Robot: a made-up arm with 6 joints. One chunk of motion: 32 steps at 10 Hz.
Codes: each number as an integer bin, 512 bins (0 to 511) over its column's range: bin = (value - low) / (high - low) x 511, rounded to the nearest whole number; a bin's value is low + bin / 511 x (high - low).
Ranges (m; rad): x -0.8..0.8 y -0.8..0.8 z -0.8..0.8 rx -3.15..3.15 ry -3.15..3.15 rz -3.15..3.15
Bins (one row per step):
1: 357 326 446 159 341 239
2: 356 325 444 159 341 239
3: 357 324 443 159 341 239
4: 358 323 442 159 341 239
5: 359 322 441 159 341 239
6: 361 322 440 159 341 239
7: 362 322 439 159 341 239
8: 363 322 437 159 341 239
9: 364 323 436 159 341 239
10: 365 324 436 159 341 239
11: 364 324 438 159 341 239
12: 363 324 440 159 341 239
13: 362 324 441 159 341 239
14: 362 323 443 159 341 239
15: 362 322 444 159 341 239
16: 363 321 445 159 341 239
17: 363 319 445 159 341 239
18: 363 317 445 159 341 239
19: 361 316 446 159 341 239
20: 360 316 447 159 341 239
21: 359 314 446 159 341 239
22: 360 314 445 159 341 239
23: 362 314 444 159 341 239
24: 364 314 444 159 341 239
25: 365 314 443 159 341 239
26: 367 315 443 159 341 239
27: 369 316 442 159 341 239
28: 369 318 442 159 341 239
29: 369 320 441 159 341 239
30: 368 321 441 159 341 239
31: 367 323 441 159 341 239
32: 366 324 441 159 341 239
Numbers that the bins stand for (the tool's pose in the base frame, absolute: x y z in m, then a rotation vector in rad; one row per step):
1: 0.3178 0.2207 0.5965 -1.1897 1.0541 -0.2034
2: 0.3147 0.2176 0.5902 -1.1897 1.0541 -0.2034
3: 0.3178 0.2145 0.5871 -1.1897 1.0541 -0.2034
4: 0.3209 0.2114 0.5840 -1.1897 1.0541 -0.2034
5: 0.3241 0.2082 0.5808 -1.1897 1.0541 -0.2034
6: 0.3303 0.2082 0.5777 -1.1897 1.0541 -0.2034
7: 0.3335 0.2082 0.5746 -1.1897 1.0541 -0.2034
8: 0.3366 0.2082 0.5683 -1.1897 1.0541 -0.2034
9: 0.3397 0.2114 0.5652 -1.1897 1.0541 -0.2034
10: 0.3429 0.2145 0.5652 -1.1897 1.0541 -0.2034
11: 0.3397 0.2145 0.5714 -1.1897 1.0541 -0.2034
12: 0.3366 0.2145 0.5777 -1.1897 1.0541 -0.2034
13: 0.3335 0.2145 0.5808 -1.1897 1.0541 -0.2034
14: 0.3335 0.2114 0.5871 -1.1897 1.0541 -0.2034
15: 0.3335 0.2082 0.5902 -1.1897 1.0541 -0.2034
16: 0.3366 0.2051 0.5933 -1.1897 1.0541 -0.2034
17: 0.3366 0.1988 0.5933 -1.1897 1.0541 -0.2034
18: 0.3366 0.1926 0.5933 -1.1897 1.0541 -0.2034
19: 0.3303 0.1894 0.5965 -1.1897 1.0541 -0.2034
20: 0.3272 0.1894 0.5996 -1.1897 1.0541 -0.2034
21: 0.3241 0.1832 0.5965 -1.1897 1.0541 -0.2034
22: 0.3272 0.1832 0.5933 -1.1897 1.0541 -0.2034
23: 0.3335 0.1832 0.5902 -1.1897 1.0541 -0.2034
24: 0.3397 0.1832 0.5902 -1.1897 1.0541 -0.2034
25: 0.3429 0.1832 0.5871 -1.1897 1.0541 -0.2034
26: 0.3491 0.1863 0.5871 -1.1897 1.0541 -0.2034
27: 0.3554 0.1894 0.5840 -1.1897 1.0541 -0.2034
28: 0.3554 0.1957 0.5840 -1.1897 1.0541 -0.2034
29: 0.3554 0.2020 0.5808 -1.1897 1.0541 -0.2034
30: 0.3523 0.2051 0.5808 -1.1897 1.0541 -0.2034
31: 0.3491 0.2114 0.5808 -1.1897 1.0541 -0.2034
32: 0.3460 0.2145 0.5808 -1.1897 1.0541 -0.2034

